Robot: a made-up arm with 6 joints. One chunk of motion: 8 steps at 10 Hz.
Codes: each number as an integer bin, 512 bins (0 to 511) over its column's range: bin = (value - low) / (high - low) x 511, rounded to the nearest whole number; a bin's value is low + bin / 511 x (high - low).
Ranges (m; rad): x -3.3..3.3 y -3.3..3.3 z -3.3..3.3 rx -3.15..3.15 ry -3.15..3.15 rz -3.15..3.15
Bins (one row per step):
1: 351 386 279 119 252 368
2: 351 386 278 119 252 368
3: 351 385 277 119 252 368
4: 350 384 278 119 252 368
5: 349 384 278 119 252 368
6: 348 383 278 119 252 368
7: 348 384 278 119 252 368
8: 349 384 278 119 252 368
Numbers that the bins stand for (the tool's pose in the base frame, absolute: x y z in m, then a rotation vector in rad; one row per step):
1: 1.2335 1.6855 0.3035 -1.6829 -0.0432 1.3870
2: 1.2335 1.6855 0.2906 -1.6829 -0.0432 1.3870
3: 1.2335 1.6726 0.2777 -1.6829 -0.0432 1.3870
4: 1.2205 1.6597 0.2906 -1.6829 -0.0432 1.3870
5: 1.2076 1.6597 0.2906 -1.6829 -0.0432 1.3870
6: 1.1947 1.6468 0.2906 -1.6829 -0.0432 1.3870
7: 1.1947 1.6597 0.2906 -1.6829 -0.0432 1.3870
8: 1.2076 1.6597 0.2906 -1.6829 -0.0432 1.3870

